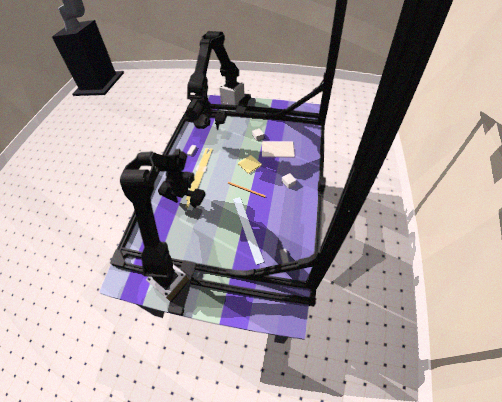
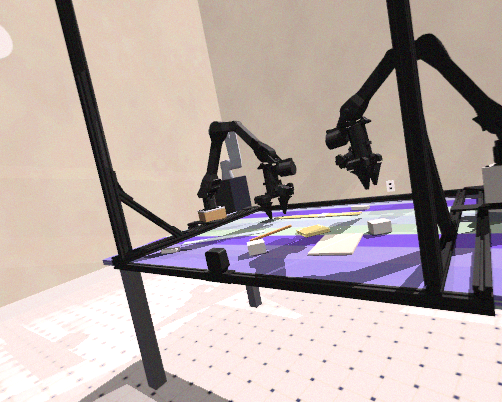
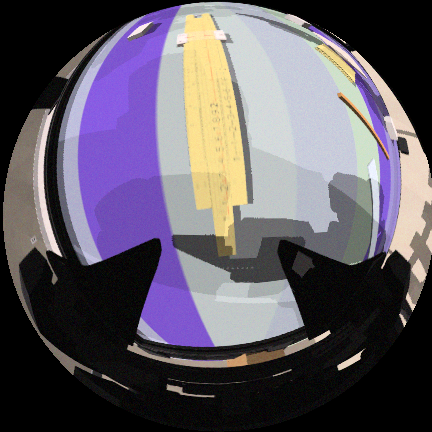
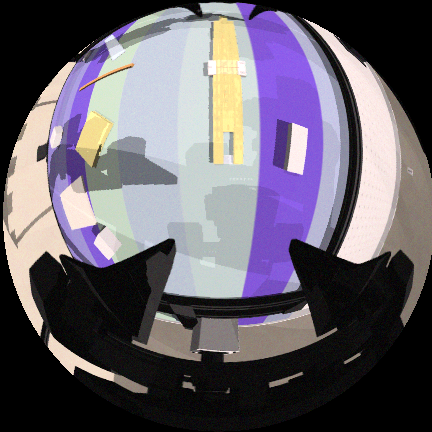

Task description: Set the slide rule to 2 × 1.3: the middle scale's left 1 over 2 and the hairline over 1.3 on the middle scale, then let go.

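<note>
The yellow slide rule (image 1: 199, 178) (image 2: 320, 216) (image 3: 207, 100) (image 4: 227, 112) lies flat on the striped table. Its middle scale (image 3: 222, 227) sticks out at the left arm's end, partly in shadow, and leaves an empty slot at the other end. The clear cursor (image 3: 202, 37) (image 4: 226, 68) with white edge pieces sits around the body between the two ends. The markings are too blurred to read the setting. My left gripper (image 1: 184, 200) (image 2: 278, 214) (image 3: 220, 246) is open and empty above the protruding end. My right gripper (image 1: 211, 125) (image 2: 372, 186) (image 4: 234, 245) is open and empty, above the table beyond the slotted end.
A white block (image 1: 192, 150) (image 4: 298, 149) lies beside the rule. An orange stick (image 1: 247, 190), a yellow pad (image 1: 249, 164), a pale board (image 1: 278, 149), a pale blue strip (image 1: 248, 231) and white blocks (image 1: 289, 180) (image 2: 379, 226) lie on its other side. Black rails border the table.
</note>
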